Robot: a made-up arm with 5 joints.
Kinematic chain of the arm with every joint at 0, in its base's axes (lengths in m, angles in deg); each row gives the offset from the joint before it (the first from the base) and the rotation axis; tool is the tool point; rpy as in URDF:
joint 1: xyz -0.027 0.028 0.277 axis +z
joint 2: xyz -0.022 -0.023 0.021 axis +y
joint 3: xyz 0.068 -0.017 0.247 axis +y
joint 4: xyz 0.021 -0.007 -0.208 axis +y
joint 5: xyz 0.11 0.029 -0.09 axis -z
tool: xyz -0.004 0.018 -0.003 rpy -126 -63.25 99.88
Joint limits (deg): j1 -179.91..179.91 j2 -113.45..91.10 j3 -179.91..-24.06 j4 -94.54..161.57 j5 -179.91..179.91
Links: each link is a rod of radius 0.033 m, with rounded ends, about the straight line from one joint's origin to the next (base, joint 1, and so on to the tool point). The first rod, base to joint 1, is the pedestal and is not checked.
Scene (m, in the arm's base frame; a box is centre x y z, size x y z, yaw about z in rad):
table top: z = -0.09
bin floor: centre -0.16 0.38 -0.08 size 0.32 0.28 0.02 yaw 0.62
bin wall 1: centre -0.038 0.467 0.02 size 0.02 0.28 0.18 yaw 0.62
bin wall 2: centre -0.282 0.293 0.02 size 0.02 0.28 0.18 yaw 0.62
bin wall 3: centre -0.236 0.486 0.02 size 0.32 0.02 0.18 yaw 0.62
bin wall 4: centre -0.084 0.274 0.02 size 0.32 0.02 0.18 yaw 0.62
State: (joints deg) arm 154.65 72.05 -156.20 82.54 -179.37
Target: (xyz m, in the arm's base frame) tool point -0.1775 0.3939 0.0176
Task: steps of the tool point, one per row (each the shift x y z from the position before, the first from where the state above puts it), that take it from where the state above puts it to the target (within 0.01 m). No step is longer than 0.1 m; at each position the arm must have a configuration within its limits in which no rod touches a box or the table.
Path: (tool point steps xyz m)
1: 0.0748 0.0584 -0.0081
2: 0.0868 0.0355 -0.0008
3: 0.0908 0.0113 0.0074
4: 0.0872 -0.0114 0.0158
5: -0.0055 0.0107 -0.0713
6: -0.0001 0.0000 -0.0727
7: 0.0056 -0.0107 -0.0721

